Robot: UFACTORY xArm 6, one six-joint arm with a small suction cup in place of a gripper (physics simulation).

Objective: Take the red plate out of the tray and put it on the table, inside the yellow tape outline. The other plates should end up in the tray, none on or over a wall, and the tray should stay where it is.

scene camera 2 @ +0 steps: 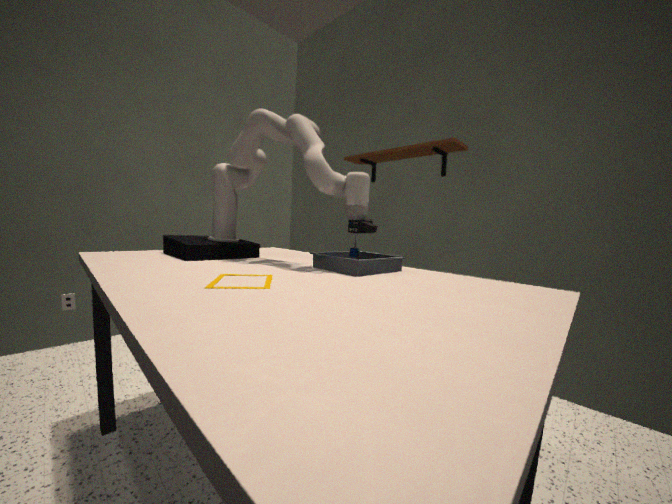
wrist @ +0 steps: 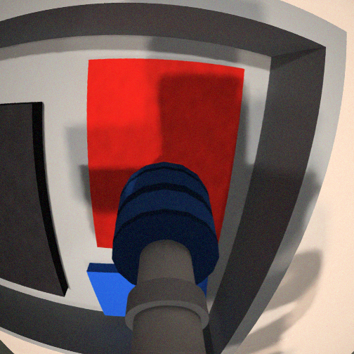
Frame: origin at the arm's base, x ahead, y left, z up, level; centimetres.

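Seen in the pictures: hand at its tool point: [scene camera 2: 353,256]; arm's base at its link origin: [scene camera 2: 223,240].
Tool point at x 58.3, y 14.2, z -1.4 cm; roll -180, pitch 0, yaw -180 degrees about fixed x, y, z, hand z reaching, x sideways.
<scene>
Offsets run from my tool point to a thing's top centre. "*": to the spot under its first point. Level surfaces: height alone.
The grey tray @(dy +6.6, dx -3.2, dz +0.0 cm) [scene camera 2: 358,266] [wrist: 292,150] stands on the table. In the wrist view the red plate [wrist: 125,107] lies flat in it, near one side wall and apart from it. A dark plate [wrist: 17,195] lies to its left, and a blue plate [wrist: 112,296] shows below it, partly hidden behind the cup. My blue suction cup [scene camera 2: 353,252] [wrist: 165,215] is open and holds nothing. It is at about the height of the tray's rim, above the tray floor, and covers the red plate's lower part in the wrist view. The yellow tape outline @(* dy -31.8, dx -1.3, dz -4.9 cm) [scene camera 2: 268,282] is on the table, left of the tray.
The arm's black base block [scene camera 2: 211,248] stands at the back left of the table @(dz -5.0 cm) [scene camera 2: 379,352]. A wooden shelf [scene camera 2: 407,150] is on the wall behind, above table height. The tray's raised walls surround the cup's position.
</scene>
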